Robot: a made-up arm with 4 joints.
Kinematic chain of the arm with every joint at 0, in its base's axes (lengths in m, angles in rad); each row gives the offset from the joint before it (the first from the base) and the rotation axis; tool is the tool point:
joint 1: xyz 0 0 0.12 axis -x
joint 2: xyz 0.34 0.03 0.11 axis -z
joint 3: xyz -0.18 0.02 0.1 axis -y
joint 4: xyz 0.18 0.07 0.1 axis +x
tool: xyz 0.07 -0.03 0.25
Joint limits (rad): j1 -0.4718..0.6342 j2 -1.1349..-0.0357 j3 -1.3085..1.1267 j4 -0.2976..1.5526
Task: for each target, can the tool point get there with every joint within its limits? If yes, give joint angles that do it. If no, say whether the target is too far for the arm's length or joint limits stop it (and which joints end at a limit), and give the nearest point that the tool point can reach.
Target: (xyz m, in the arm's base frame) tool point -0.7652 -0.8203 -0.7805
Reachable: no: too far | nearest point 0.3026 -0.1120 0.0492 | short by 1.527 m
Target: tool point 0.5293 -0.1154 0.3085
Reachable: yes | joints -0.3186 -0.1956 -0.7605 0.8376
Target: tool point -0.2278 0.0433 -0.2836
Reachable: no: joint limits stop it (at a limit: joint 1, joint 2, joint 3, joint 4) | nearest point 0.3026 -0.1120 0.0492 | short by 0.645 m
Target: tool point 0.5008 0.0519 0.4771
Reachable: yes | joints 0.2143 -0.9045 0.1020 1.3514
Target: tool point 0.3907 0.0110 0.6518
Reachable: yes | joints 0.0770 -0.2562 0.1175 0.5733
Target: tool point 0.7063 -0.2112 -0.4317
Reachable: no: joint limits stop it (at a limit: joint 1, joint 3, joint 4) | nearest point 0.4423 -0.0844 0.0633 | short by 0.575 m
